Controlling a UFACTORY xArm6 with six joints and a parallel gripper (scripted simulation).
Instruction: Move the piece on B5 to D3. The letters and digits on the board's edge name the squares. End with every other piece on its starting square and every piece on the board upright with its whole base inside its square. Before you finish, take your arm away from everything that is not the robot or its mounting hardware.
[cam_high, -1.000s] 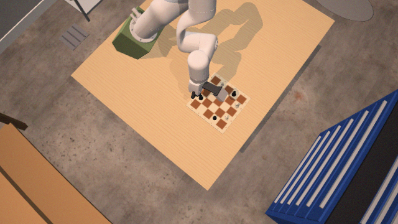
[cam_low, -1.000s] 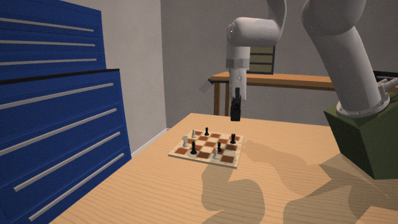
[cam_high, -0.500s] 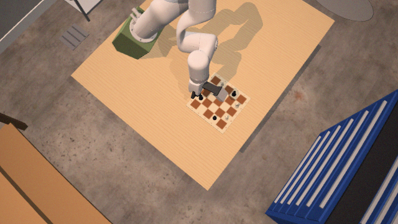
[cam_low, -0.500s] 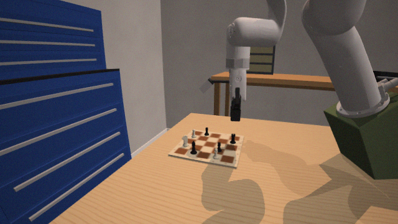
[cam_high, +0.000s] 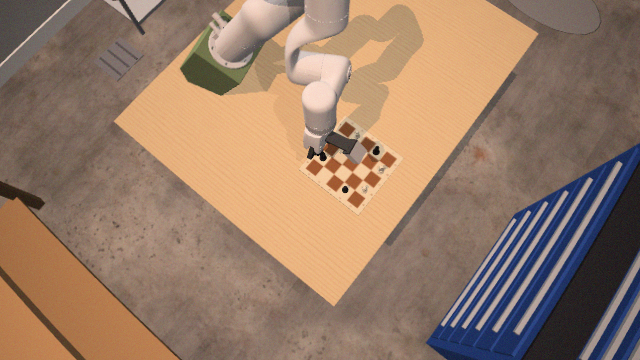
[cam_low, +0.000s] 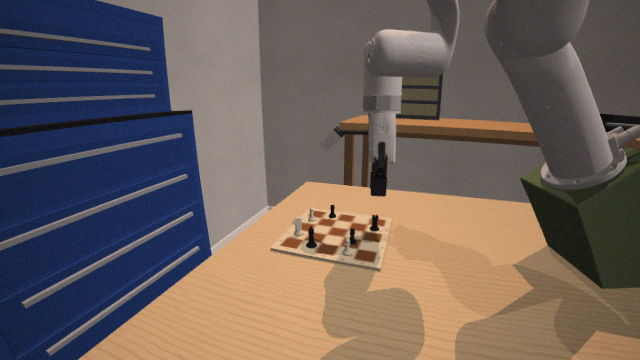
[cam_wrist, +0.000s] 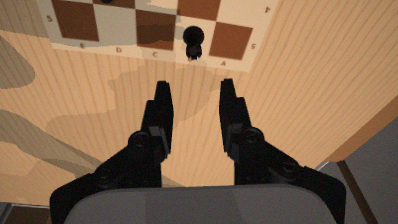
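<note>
Now: the black pawn 90 mm below my hand. The rest, counted from my hand: chessboard (110 mm below, 70 mm ahead, 50 mm to the left).
</note>
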